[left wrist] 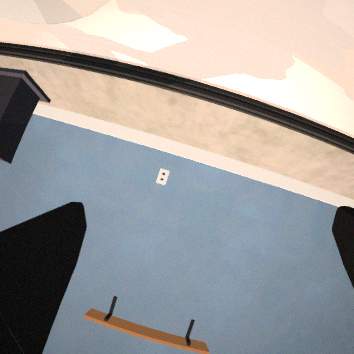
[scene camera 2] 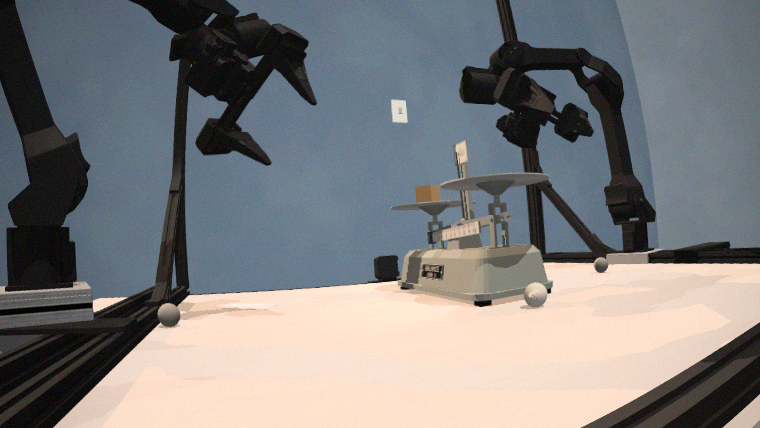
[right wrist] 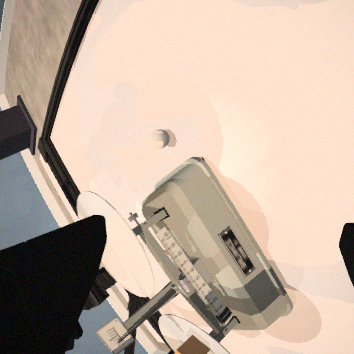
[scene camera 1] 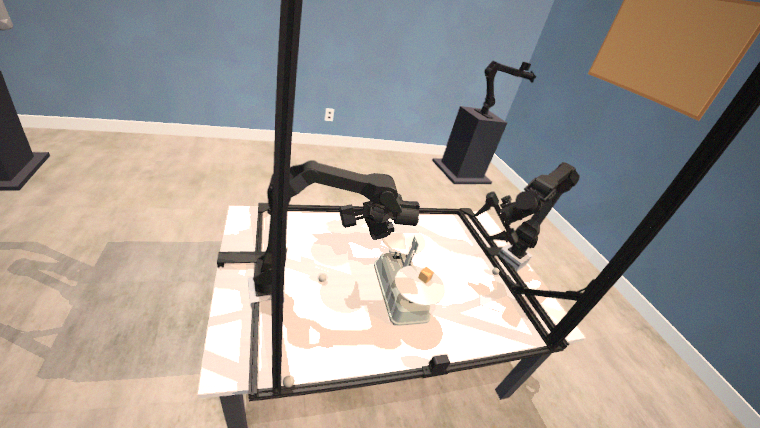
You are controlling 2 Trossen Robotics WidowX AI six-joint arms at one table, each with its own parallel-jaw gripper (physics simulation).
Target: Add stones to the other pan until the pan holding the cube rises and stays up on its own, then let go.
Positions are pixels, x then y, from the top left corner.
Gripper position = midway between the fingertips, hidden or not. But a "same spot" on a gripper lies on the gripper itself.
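Labels:
My right gripper: visible in scene camera 1 (479,227). My right gripper: visible in scene camera 2 and in the right wrist view, same spot at (scene camera 2: 290,83) and (right wrist: 54,272). Left wrist view: my right gripper out of frame.

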